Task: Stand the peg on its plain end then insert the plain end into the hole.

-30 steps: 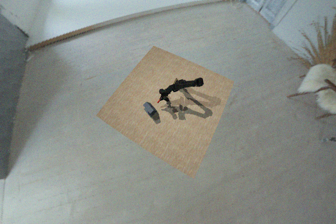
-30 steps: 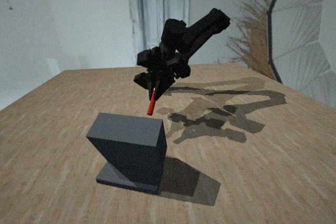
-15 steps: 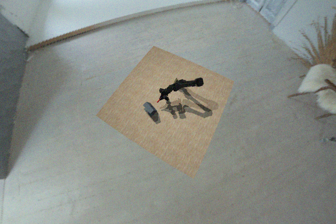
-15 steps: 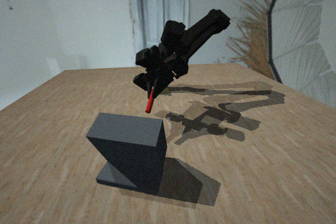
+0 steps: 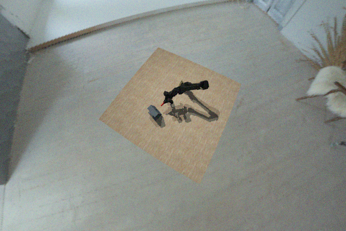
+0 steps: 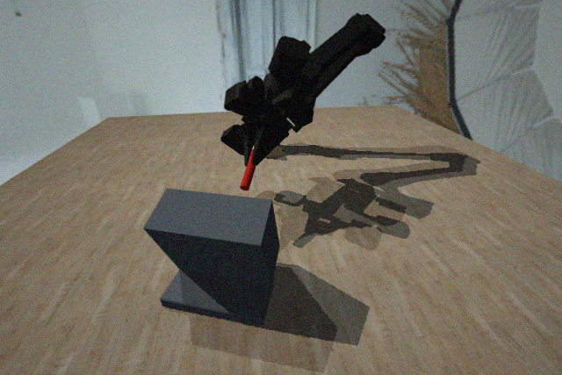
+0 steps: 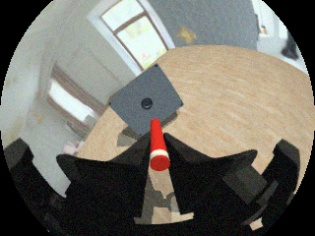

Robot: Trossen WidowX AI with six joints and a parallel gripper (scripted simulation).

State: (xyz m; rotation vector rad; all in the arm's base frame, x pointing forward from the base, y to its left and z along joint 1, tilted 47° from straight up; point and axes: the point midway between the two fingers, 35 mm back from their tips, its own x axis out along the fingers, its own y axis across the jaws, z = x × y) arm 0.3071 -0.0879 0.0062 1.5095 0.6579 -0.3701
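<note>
Right now my gripper tip is 12 cm short of the sloped panel, 5 cm to the left of it and 4 cm above it. Also, from my gripper tip: flat grey base 14 cm ahead, 5 cm to the right, 11 cm below; red peg 1 cm behind, 1 cm to the left, 1 cm above.
</note>
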